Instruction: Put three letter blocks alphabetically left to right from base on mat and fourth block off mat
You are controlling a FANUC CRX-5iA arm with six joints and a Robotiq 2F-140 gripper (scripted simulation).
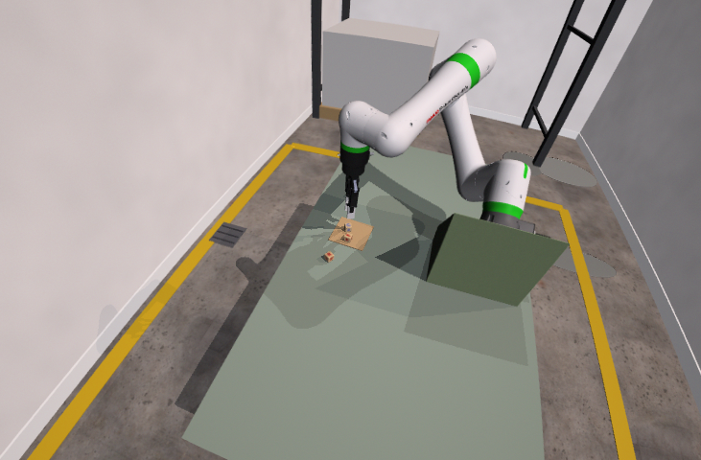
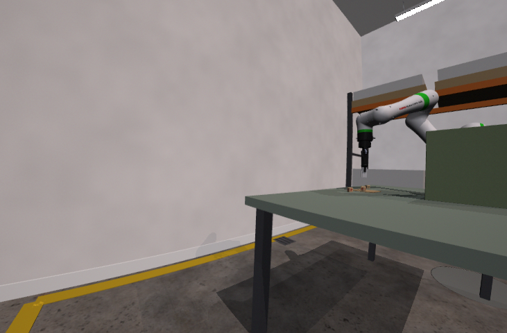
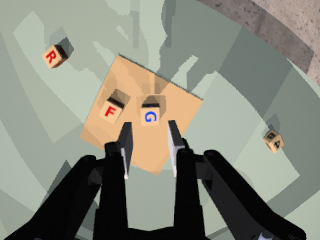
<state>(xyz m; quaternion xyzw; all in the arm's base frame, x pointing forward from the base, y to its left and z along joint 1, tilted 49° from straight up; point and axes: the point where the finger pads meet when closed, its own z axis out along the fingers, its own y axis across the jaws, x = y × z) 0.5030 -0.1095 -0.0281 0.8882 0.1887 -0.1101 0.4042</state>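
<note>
Now: the tan mat 12 cm below my hand, 2 cm behind it and 1 cm to the left of it. Also, from my hand: R block 16 cm to the left, 11 cm below, 3 cm ahead.
</note>
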